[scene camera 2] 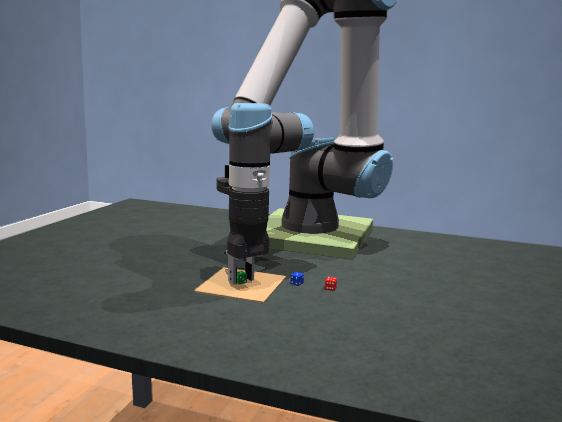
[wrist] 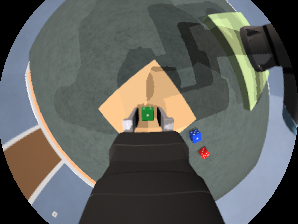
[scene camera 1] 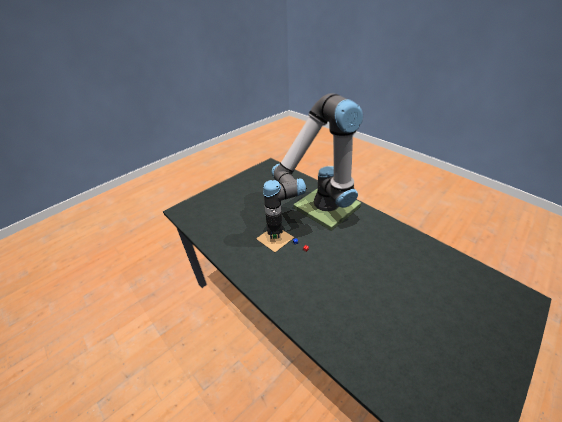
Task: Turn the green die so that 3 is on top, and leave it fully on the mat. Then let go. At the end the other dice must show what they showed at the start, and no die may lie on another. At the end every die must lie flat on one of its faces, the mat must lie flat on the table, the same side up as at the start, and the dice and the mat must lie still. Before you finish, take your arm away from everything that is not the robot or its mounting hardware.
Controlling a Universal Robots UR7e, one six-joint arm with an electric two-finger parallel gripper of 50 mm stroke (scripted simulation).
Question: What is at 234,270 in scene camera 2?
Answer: My gripper.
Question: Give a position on a tan mat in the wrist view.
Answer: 151,87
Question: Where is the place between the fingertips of my gripper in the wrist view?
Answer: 147,113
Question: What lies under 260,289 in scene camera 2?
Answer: A tan mat.
